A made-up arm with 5 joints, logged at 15 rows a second.
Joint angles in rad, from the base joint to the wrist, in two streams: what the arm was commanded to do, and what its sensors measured. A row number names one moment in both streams.
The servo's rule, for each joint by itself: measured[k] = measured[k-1] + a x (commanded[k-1-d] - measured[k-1]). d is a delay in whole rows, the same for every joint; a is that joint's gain. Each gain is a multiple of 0.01, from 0.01 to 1. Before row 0 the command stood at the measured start. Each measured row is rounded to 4 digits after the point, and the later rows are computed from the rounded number. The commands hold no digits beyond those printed.
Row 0, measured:
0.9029, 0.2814, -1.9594, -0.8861, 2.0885
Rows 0 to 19, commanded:
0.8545, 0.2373, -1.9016, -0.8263, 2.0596
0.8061, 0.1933, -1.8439, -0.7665, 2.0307
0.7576, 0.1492, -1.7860, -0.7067, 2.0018
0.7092, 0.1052, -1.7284, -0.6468, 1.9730
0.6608, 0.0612, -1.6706, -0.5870, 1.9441
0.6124, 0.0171, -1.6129, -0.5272, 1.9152
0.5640, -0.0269, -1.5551, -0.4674, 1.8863
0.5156, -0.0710, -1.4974, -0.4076, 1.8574
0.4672, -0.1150, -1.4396, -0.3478, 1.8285
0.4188, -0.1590, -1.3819, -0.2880, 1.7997
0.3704, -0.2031, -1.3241, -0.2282, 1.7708
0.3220, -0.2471, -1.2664, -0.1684, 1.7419
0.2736, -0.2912, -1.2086, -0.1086, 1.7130
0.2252, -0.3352, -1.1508, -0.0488, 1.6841
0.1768, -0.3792, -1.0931, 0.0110, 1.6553
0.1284, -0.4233, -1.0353, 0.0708, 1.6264
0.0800, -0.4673, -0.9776, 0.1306, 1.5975
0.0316, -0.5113, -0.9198, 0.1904, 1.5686
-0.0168, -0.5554, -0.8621, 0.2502, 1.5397
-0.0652, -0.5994, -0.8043, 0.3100, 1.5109
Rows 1 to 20, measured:
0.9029, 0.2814, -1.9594, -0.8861, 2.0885
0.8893, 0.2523, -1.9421, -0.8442, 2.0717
0.8660, 0.2134, -1.9126, -0.7898, 2.0479
0.8356, 0.1710, -1.8746, -0.7316, 2.0212
0.8002, 0.1276, -1.8307, -0.6722, 1.9932
0.7612, 0.0838, -1.7827, -0.6126, 1.9647
0.7195, 0.0398, -1.7318, -0.5528, 1.9360
0.6760, -0.0042, -1.6788, -0.4930, 1.9072
0.6311, -0.0483, -1.6244, -0.4332, 1.8783
0.5852, -0.0923, -1.5690, -0.3734, 1.8494
0.5386, -0.1363, -1.5129, -0.3136, 1.8206
0.4915, -0.1804, -1.4563, -0.2538, 1.7917
0.4440, -0.2244, -1.3993, -0.1940, 1.7628
0.3963, -0.2685, -1.3421, -0.1342, 1.7339
0.3484, -0.3125, -1.2847, -0.0744, 1.7050
0.3004, -0.3565, -1.2272, -0.0146, 1.6762
0.2522, -0.4006, -1.1696, 0.0452, 1.6473
0.2040, -0.4446, -1.1120, 0.1050, 1.6184
0.1557, -0.4886, -1.0543, 0.1648, 1.5895
0.1074, -0.5327, -0.9966, 0.2246, 1.5606
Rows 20 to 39, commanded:
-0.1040, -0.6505, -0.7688, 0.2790, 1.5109
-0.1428, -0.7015, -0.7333, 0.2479, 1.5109
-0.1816, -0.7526, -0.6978, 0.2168, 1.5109
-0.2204, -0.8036, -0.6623, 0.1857, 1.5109
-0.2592, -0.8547, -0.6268, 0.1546, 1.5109
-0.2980, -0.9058, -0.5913, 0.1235, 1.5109
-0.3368, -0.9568, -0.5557, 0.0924, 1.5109
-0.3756, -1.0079, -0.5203, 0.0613, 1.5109
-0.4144, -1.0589, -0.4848, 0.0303, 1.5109
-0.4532, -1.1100, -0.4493, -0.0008, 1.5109
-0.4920, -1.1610, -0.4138, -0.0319, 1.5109
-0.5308, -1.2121, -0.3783, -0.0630, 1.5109
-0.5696, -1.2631, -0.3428, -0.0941, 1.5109
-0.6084, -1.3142, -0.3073, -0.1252, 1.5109
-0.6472, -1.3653, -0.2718, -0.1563, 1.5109
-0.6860, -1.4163, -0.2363, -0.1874, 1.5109
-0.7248, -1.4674, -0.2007, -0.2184, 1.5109
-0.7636, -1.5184, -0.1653, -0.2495, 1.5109
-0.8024, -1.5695, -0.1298, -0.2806, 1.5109
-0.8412, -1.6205, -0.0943, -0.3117, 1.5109
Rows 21 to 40, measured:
0.0591, -0.5767, -0.9389, 0.2844, 1.5318
0.0134, -0.6254, -0.8879, 0.2806, 1.5197
-0.0303, -0.6756, -0.8415, 0.2577, 1.5146
-0.0727, -0.7264, -0.7984, 0.2291, 1.5125
-0.1141, -0.7774, -0.7576, 0.1987, 1.5116
-0.1547, -0.8284, -0.7184, 0.1678, 1.5112
-0.1948, -0.8795, -0.6803, 0.1368, 1.5110
-0.2346, -0.9305, -0.6429, 0.1057, 1.5109
-0.2741, -0.9816, -0.6061, 0.0746, 1.5109
-0.3134, -1.0326, -0.5697, 0.0436, 1.5109
-0.3525, -1.0837, -0.5336, 0.0125, 1.5109
-0.3916, -1.1347, -0.4977, -0.0186, 1.5109
-0.4306, -1.1858, -0.4619, -0.0497, 1.5109
-0.4695, -1.2368, -0.4262, -0.0808, 1.5109
-0.5084, -1.2879, -0.3905, -0.1119, 1.5109
-0.5473, -1.3390, -0.3549, -0.1430, 1.5109
-0.5861, -1.3900, -0.3193, -0.1741, 1.5109
-0.6249, -1.4411, -0.2837, -0.2051, 1.5109
-0.6637, -1.4921, -0.2482, -0.2362, 1.5109
-0.7025, -1.5432, -0.2127, -0.2673, 1.5109

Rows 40 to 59, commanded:
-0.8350, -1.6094, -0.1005, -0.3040, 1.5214
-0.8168, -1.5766, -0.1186, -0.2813, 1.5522
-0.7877, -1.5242, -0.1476, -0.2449, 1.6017
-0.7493, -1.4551, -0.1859, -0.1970, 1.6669
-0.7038, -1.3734, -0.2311, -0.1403, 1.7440
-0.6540, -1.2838, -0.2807, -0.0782, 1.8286
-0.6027, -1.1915, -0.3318, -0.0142, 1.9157
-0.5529, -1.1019, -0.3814, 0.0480, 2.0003
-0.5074, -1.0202, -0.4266, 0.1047, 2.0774
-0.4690, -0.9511, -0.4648, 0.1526, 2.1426
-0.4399, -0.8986, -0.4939, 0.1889, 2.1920
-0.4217, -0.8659, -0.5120, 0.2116, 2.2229
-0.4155, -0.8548, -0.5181, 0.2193, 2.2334
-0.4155, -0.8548, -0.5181, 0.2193, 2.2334
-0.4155, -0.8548, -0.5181, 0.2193, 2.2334
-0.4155, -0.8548, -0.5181, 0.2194, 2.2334
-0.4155, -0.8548, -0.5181, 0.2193, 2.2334
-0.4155, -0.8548, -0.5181, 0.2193, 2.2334
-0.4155, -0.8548, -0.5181, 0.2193, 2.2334
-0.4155, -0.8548, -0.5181, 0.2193, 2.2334
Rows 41 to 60, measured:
-0.7413, -1.5942, -0.1772, -0.2984, 1.5109
-0.7675, -1.6042, -0.1542, -0.3023, 1.5170
-0.7813, -1.5860, -0.1435, -0.2876, 1.5374
-0.7831, -1.5452, -0.1447, -0.2577, 1.5747
-0.7736, -1.4857, -0.1571, -0.2152, 1.6282
-0.7541, -1.4116, -0.1793, -0.1628, 1.6954
-0.7261, -1.3273, -0.2097, -0.1036, 1.7727
-0.6915, -1.2377, -0.2463, -0.0410, 1.8556
-0.6527, -1.1481, -0.2868, 0.0213, 1.9395
-0.6120, -1.0637, -0.3287, 0.0797, 2.0195
-0.5720, -0.9894, -0.3695, 0.1307, 2.0909
-0.5350, -0.9295, -0.4068, 0.1714, 2.1495
-0.5033, -0.8875, -0.4384, 0.1995, 2.1921
-0.4787, -0.8659, -0.4623, 0.2134, 2.2161
-0.4610, -0.8586, -0.4790, 0.2175, 2.2261
-0.4483, -0.8561, -0.4907, 0.2188, 2.2303
-0.4391, -0.8552, -0.4989, 0.2192, 2.2321
-0.4325, -0.8549, -0.5047, 0.2193, 2.2329
-0.4277, -0.8548, -0.5087, 0.2193, 2.2332
-0.4243, -0.8548, -0.5115, 0.2193, 2.2333

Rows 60 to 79, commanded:
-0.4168, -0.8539, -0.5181, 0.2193, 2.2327
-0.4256, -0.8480, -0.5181, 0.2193, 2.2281
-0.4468, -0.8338, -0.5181, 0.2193, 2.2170
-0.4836, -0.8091, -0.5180, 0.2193, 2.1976
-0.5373, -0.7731, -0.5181, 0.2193, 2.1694
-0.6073, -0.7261, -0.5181, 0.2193, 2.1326
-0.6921, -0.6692, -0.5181, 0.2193, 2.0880
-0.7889, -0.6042, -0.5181, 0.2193, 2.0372
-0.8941, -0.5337, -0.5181, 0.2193, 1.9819
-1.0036, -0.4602, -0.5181, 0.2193, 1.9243
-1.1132, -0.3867, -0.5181, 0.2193, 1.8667
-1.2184, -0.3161, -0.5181, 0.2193, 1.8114
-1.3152, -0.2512, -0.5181, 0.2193, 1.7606
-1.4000, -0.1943, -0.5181, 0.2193, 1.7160
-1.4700, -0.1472, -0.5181, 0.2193, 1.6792
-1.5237, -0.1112, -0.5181, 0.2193, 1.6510
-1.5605, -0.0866, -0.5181, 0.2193, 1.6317
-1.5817, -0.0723, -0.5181, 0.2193, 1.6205
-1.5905, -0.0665, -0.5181, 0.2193, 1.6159
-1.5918, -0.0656, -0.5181, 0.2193, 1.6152
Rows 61 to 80, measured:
-0.4218, -0.8548, -0.5135, 0.2193, 2.2334
-0.4204, -0.8542, -0.5149, 0.2193, 2.2330
-0.4219, -0.8501, -0.5159, 0.2193, 2.2302
-0.4289, -0.8393, -0.5166, 0.2193, 2.2225
-0.4442, -0.8194, -0.5170, 0.2193, 2.2081
-0.4703, -0.7888, -0.5173, 0.2193, 2.1857
-0.5087, -0.7474, -0.5175, 0.2193, 2.1549
-0.5601, -0.6958, -0.5177, 0.2193, 2.1161
-0.6242, -0.6353, -0.5178, 0.2193, 2.0703
-0.6998, -0.5682, -0.5179, 0.2193, 2.0190
-0.7849, -0.4969, -0.5180, 0.2193, 1.9641
-0.8768, -0.4242, -0.5180, 0.2193, 1.9076
-0.9724, -0.3529, -0.5180, 0.2193, 1.8518
-1.0684, -0.2858, -0.5180, 0.2193, 1.7989
-1.1612, -0.2254, -0.5180, 0.2193, 1.7508
-1.2477, -0.1738, -0.5180, 0.2193, 1.7093
-1.3250, -0.1325, -0.5180, 0.2193, 1.6755
-1.3909, -0.1022, -0.5180, 0.2193, 1.6501
-1.4443, -0.0825, -0.5180, 0.2193, 1.6329
-1.4852, -0.0719, -0.5180, 0.2193, 1.6230

